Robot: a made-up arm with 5 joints.
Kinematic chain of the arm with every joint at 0, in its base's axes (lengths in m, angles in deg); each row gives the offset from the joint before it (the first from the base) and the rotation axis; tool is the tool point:
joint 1: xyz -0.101 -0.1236 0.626 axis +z
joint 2: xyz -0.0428 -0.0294 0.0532 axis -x
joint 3: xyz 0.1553 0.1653 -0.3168 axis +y
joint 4: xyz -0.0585 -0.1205 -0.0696 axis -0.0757 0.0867 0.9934
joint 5: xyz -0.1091 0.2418 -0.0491 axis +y
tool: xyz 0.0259 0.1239 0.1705
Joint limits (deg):
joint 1: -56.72..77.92
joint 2: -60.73..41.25
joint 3: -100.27..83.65
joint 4: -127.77..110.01
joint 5: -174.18..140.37
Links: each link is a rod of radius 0.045 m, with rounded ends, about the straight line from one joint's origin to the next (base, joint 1, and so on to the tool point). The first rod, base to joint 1, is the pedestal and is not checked.
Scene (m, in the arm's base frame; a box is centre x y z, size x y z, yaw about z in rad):
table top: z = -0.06
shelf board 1: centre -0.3 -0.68 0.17 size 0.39 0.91 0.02 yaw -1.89
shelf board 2: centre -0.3 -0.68 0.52 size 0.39 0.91 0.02 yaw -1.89
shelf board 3: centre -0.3 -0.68 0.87 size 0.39 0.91 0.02 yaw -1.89
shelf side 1: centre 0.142 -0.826 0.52 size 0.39 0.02 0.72 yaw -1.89
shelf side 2: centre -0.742 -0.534 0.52 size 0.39 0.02 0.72 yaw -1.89
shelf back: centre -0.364 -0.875 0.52 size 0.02 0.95 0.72 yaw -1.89
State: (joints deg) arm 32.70 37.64 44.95 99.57 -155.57
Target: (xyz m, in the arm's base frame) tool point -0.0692 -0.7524 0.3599
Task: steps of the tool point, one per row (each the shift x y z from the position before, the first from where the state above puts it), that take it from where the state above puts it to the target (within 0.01 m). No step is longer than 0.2 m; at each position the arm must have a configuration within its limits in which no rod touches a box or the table.
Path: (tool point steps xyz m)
1: -0.0932 0.0897 -0.0267
2: -0.0622 0.1054 0.0122
3: -0.0272 0.1037 0.0424
4: 0.0048 0.0894 0.0612
5: 0.0288 0.0679 0.0690
6: -0.0760 -0.0377 -0.0984
7: -0.0477 -0.0609 -0.1128
8: -0.0088 -0.0864 -0.1142
9: 0.0368 -0.1083 -0.0989
10: 0.0829 -0.1205 -0.0658
11: 0.1228 -0.1175 -0.0183
12: 0.1495 -0.0960 0.0373

